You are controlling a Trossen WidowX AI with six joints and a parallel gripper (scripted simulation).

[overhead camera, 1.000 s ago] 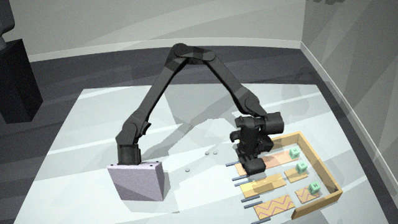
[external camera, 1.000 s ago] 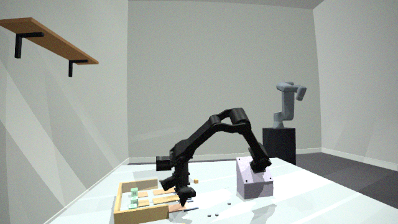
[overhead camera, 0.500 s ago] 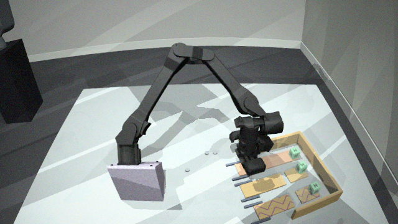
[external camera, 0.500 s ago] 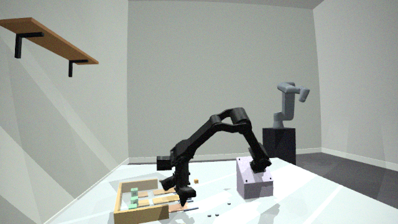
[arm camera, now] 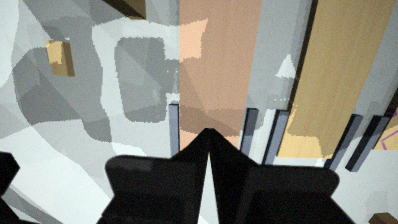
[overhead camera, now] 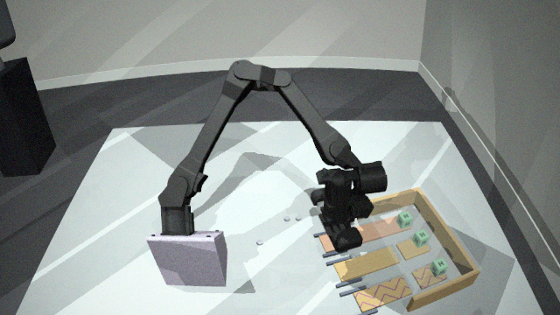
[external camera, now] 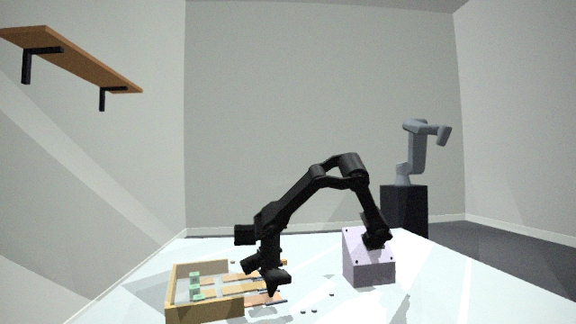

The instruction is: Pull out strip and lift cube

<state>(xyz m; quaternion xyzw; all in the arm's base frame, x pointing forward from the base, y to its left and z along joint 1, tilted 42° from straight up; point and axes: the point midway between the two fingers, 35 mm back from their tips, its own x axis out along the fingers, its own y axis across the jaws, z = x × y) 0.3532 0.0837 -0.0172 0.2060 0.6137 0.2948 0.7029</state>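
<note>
The salmon strip lies 9 cm ahead of my gripper tip and 1 cm to the left of it. The rest, counted from my gripper tip: small tan block: 8 cm behind, 27 cm to the right.
</note>
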